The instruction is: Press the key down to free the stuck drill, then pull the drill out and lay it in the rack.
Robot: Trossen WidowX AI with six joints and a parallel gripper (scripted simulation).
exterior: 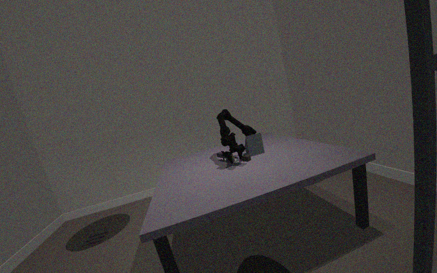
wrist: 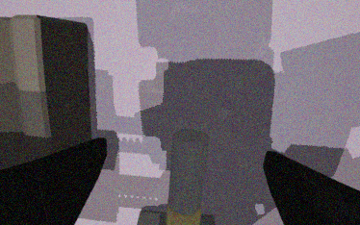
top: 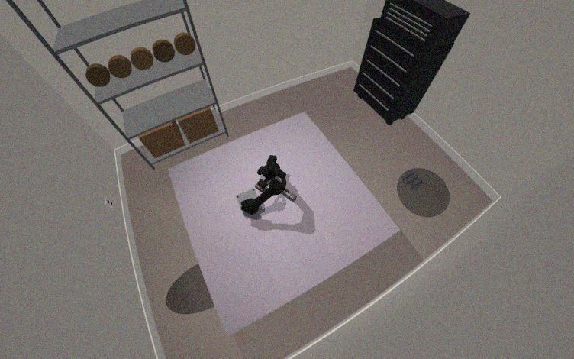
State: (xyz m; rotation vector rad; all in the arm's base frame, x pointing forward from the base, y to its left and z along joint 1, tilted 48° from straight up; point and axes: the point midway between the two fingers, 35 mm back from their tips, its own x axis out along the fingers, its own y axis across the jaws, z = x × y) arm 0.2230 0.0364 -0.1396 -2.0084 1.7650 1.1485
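The drill lies 1 cm ahead of my gripper tip, 4 cm to the right of it and 3 cm above it. Round my gripper tip: olive-grey block (8 cm behind, 1 cm to the right, 1 cm above); then drill sleeve (5 cm ahead, 13 cm to the right, 3 cm above).
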